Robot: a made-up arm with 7 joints.
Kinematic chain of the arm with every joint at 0, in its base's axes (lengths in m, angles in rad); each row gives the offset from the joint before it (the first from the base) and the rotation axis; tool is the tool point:
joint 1: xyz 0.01 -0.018 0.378 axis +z
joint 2: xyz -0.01 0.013 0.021 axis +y
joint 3: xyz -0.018 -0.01 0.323 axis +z
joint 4: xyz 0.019 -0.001 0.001 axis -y
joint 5: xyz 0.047 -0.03 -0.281 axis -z
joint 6: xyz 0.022 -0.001 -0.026 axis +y
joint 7: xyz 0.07 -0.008 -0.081 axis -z
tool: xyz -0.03 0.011 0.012
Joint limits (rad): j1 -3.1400..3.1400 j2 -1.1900..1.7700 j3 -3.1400..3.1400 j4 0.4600..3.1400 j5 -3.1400..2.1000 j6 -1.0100..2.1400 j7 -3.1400..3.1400
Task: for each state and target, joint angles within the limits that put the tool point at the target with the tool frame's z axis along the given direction. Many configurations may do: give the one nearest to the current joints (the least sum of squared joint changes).
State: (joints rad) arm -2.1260 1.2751 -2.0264 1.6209 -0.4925 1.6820 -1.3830
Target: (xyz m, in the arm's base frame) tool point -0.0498 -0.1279 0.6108 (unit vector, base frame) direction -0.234 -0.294 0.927
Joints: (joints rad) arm -1.8571 1.7700 -2.8093 0.7417 0.2215 2.1400 -0.8849
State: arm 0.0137 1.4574 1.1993 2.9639 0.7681 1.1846 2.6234
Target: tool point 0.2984 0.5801 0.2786 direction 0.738 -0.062 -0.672
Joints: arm 0.7364 1.7377 1.3779 2.5266 0.7682 1.8290 2.6420
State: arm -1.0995 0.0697 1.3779 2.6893 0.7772 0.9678 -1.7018
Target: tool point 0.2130 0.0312 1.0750 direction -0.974 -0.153 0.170
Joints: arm -1.4759 -0.1733 1.3379 2.5518 0.3469 1.1697 -2.0256
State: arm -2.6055 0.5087 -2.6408 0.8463 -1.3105 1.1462 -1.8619
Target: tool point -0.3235 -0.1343 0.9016 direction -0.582 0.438 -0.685
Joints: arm -2.5020 1.3420 -2.7485 1.6771 -1.4773 1.1759 -1.8798
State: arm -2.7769 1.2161 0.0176 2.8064 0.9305 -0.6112 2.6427
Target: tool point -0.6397 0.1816 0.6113 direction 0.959 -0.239 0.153
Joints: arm -3.1400 1.2274 -0.5891 2.6111 1.2547 0.0625 2.7621
